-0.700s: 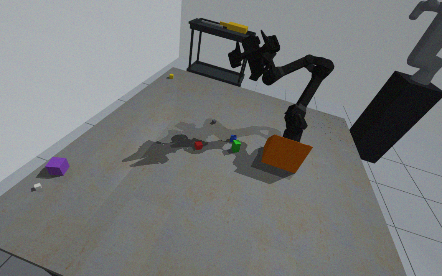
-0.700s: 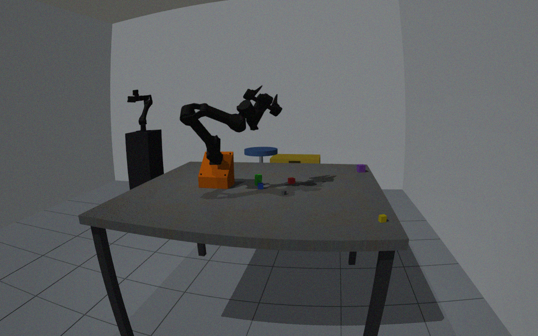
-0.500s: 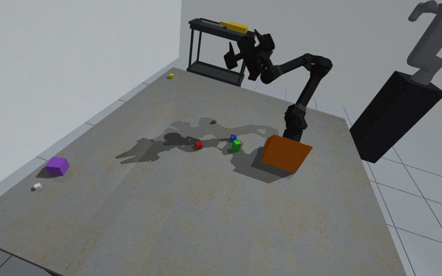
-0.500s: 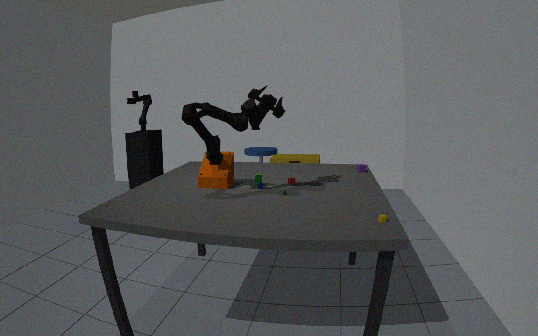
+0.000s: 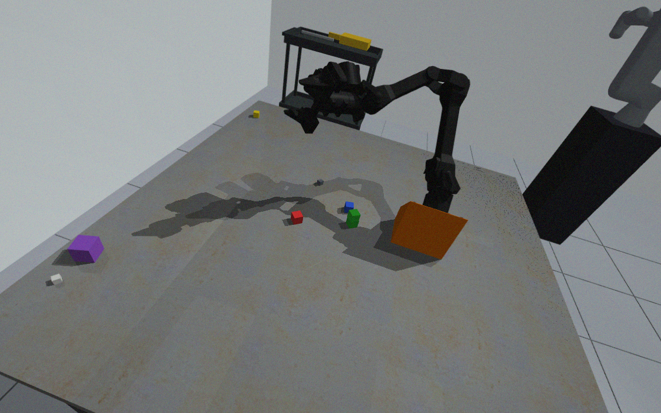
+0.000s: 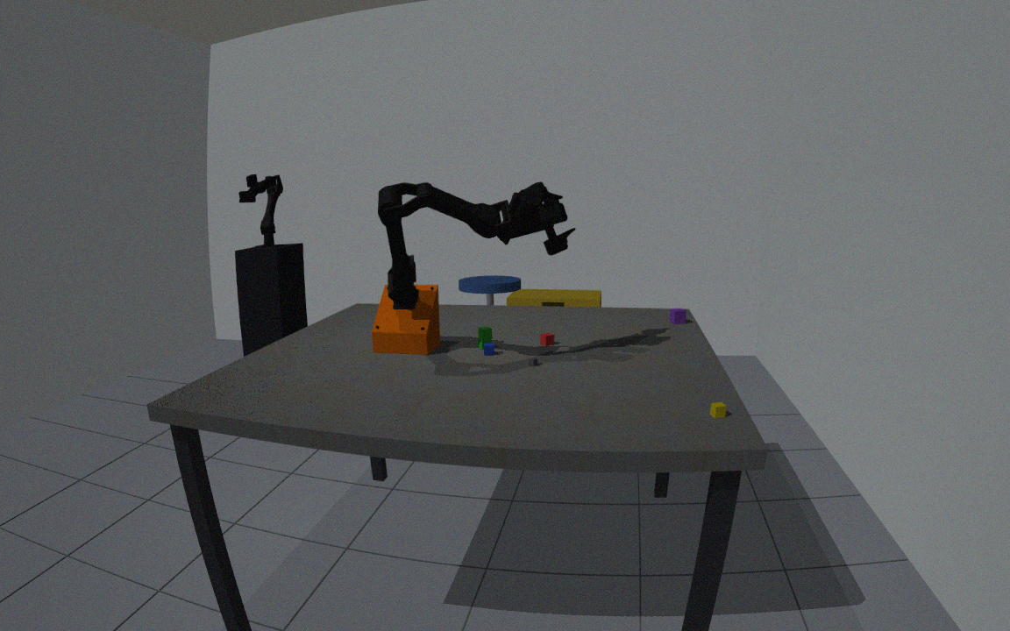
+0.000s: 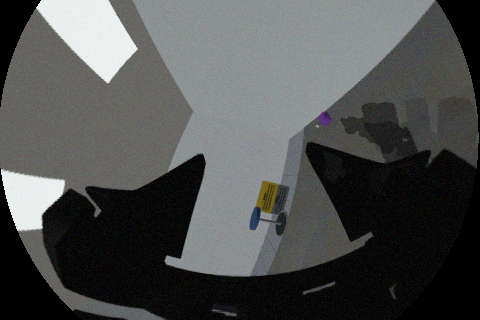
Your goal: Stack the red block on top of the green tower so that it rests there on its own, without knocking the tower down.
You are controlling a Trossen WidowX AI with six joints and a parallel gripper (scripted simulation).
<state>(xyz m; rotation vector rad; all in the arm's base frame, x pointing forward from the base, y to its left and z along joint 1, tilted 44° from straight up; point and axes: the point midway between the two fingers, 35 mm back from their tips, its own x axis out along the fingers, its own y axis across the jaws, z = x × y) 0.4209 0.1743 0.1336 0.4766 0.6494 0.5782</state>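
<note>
Now: gripper tip 6 cm past the red block, 2 cm to the right of it and 35 cm above it. The rest, counted from my gripper tip: purple cube: 34 cm ahead, 34 cm to the left, 34 cm below; then dark piece: 7 cm behind, 20 cm to the right, 35 cm below; then blue block: 20 cm behind, 10 cm to the right, 35 cm below.
</note>
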